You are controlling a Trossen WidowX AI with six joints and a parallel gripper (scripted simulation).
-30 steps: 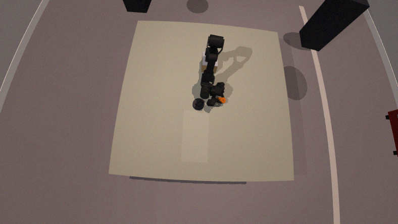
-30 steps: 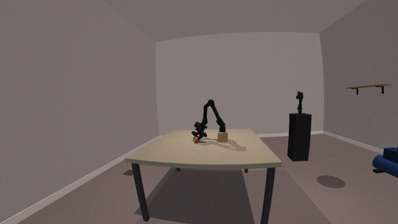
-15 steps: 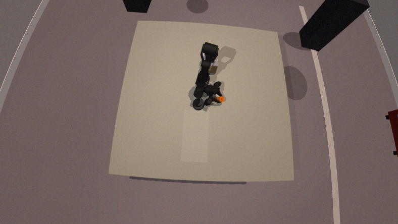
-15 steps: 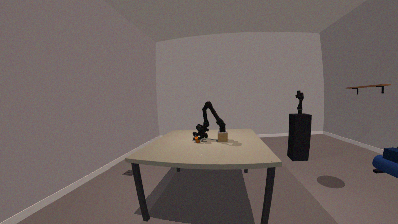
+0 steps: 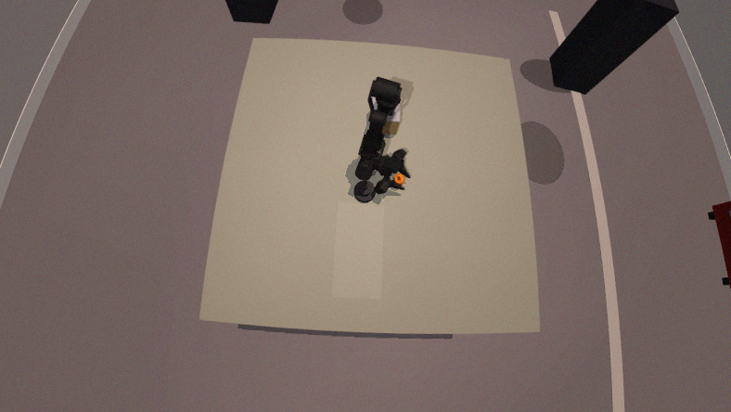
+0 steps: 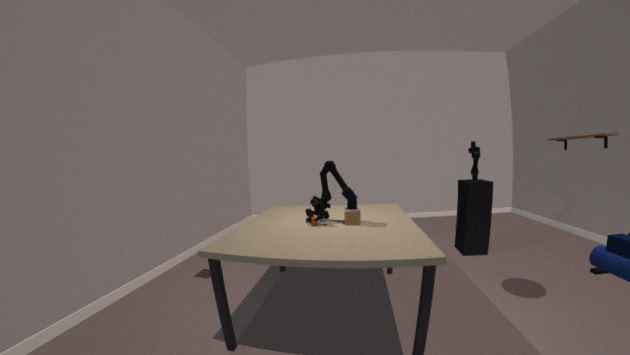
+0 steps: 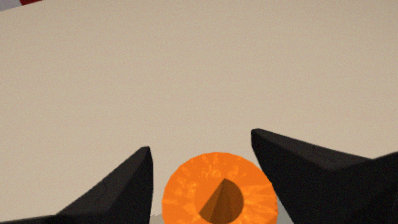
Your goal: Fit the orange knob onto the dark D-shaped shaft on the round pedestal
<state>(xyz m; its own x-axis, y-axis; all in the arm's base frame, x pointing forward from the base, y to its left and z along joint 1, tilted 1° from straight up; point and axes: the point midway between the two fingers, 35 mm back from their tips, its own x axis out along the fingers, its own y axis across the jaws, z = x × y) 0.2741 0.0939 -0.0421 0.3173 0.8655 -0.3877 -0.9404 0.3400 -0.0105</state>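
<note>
The orange knob is 10 mm behind my gripper tip, 30 mm to the right of it and 10 mm below it. Also, from my gripper tip: round pedestal (40 mm ahead, 160 mm to the right, 10 mm below).
</note>
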